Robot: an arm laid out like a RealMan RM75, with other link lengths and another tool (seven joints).
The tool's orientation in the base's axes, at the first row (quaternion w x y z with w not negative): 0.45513 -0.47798 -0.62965 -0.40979
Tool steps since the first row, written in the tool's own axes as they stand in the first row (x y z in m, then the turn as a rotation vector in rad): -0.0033 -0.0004 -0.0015 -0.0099 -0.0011 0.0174; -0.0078 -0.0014 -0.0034 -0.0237 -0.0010 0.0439; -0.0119 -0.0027 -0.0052 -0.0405 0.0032 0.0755; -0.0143 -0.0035 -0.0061 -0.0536 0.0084 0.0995; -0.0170 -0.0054 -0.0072 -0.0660 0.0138 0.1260; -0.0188 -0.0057 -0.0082 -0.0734 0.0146 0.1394; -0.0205 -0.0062 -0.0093 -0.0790 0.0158 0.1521; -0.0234 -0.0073 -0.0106 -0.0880 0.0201 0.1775; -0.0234 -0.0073 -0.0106 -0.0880 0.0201 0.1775; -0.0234 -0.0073 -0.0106 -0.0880 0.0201 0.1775; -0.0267 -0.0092 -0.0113 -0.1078 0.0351 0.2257
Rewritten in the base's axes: 0.0003 -0.0023 -0.0028 -0.0030 0.0141 -0.0140; 0.0003 -0.0053 -0.0068 -0.0059 0.0361 -0.0339; -0.0002 -0.0082 -0.0104 -0.0054 0.0632 -0.0577; -0.0005 -0.0098 -0.0126 -0.0030 0.0841 -0.0759; -0.0018 -0.0119 -0.0150 -0.0009 0.1076 -0.0940; -0.0016 -0.0133 -0.0166 -0.0016 0.1188 -0.1045; -0.0017 -0.0148 -0.0180 -0.0020 0.1299 -0.1130; -0.0022 -0.0170 -0.0205 -0.0013 0.1528 -0.1276; -0.0022 -0.0170 -0.0205 -0.0013 0.1528 -0.1276; -0.0022 -0.0170 -0.0205 -0.0013 0.1528 -0.1276; -0.0035 -0.0188 -0.0237 0.0072 0.1973 -0.1576
